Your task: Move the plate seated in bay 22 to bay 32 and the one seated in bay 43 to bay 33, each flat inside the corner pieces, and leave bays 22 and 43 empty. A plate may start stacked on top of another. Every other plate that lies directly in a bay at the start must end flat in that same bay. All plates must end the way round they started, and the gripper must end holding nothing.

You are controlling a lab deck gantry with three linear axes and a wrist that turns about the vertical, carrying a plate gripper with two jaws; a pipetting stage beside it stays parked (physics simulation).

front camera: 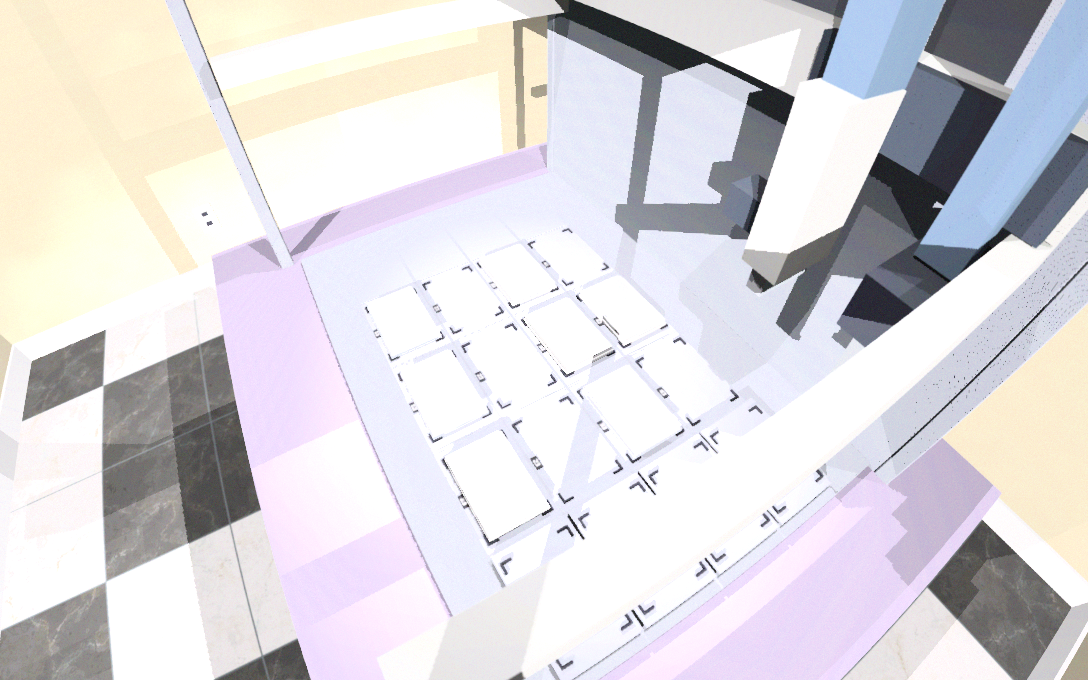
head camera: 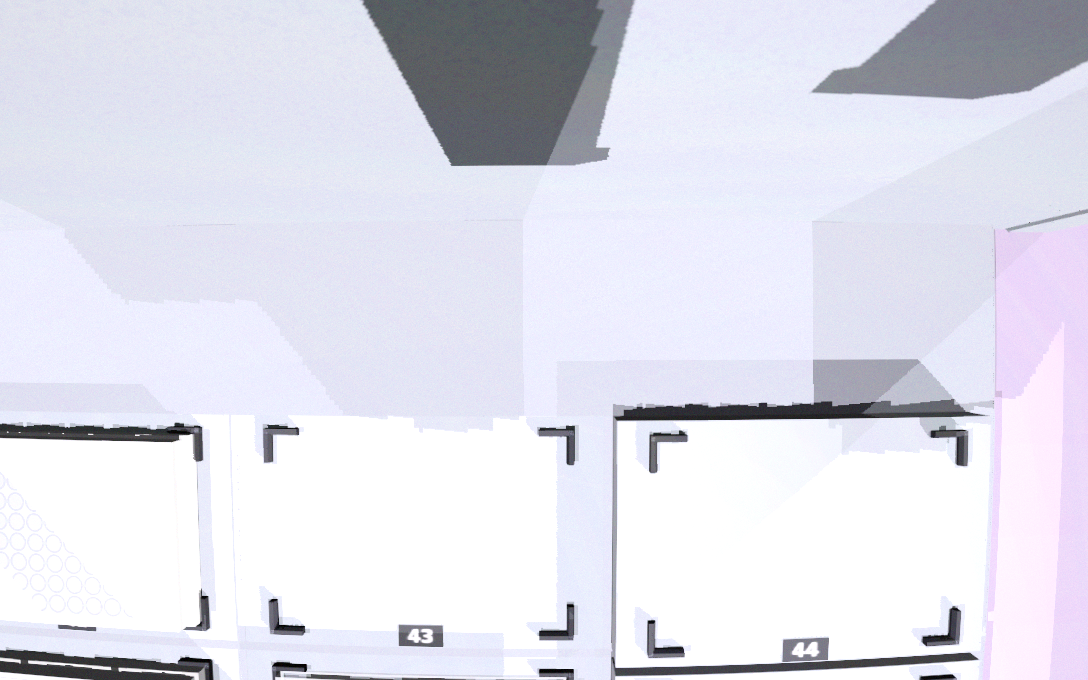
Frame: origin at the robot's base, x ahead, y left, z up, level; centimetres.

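Seen in the pictures: robot's base, origin of the base link: [front camera: 367,308].
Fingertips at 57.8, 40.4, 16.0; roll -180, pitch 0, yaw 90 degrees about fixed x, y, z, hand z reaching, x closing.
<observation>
Offsets run from my fingertips to a thing's top centre, as dx, dy, dz. "spot": to the spot under its first point.
In the front view, a white plate @[-35.0, -14.7, -14.6] [front camera: 569,334] sits in bay 32 and another white plate @[-18.6, -14.7, -14.6] [front camera: 633,410] in bay 33. Both look level among the corner pieces; glare hides their fine edges. Bay 22 @[spot: -34.3, -25.2, -16.0] [front camera: 511,366] holds no plate. Bay 43 @[spot: -17.6, -3.9, -16.0] [front camera: 691,383] [head camera: 417,529] is empty, with its four corner pieces showing in the head view. The edge of the plate in bay 33 shows at the bottom of the head view. My gripper's jaws do not show in either view, so what is between them is hidden.
More white plates sit in bay 42 @[spot: -34.2, -4.3, -14.6] [front camera: 623,308] [head camera: 88,529], bay 31 @[spot: -50.3, -15.1, -14.6] [front camera: 517,274], bay 11 @[spot: -50.1, -36.5, -14.6] [front camera: 402,322], bay 12 @[spot: -34.0, -35.9, -14.6] [front camera: 445,392] and bay 13 @[spot: -17.6, -36.0, -14.6] [front camera: 499,485]. A white column [front camera: 826,168] stands at the upper right. A pale beam crosses the front.
</observation>
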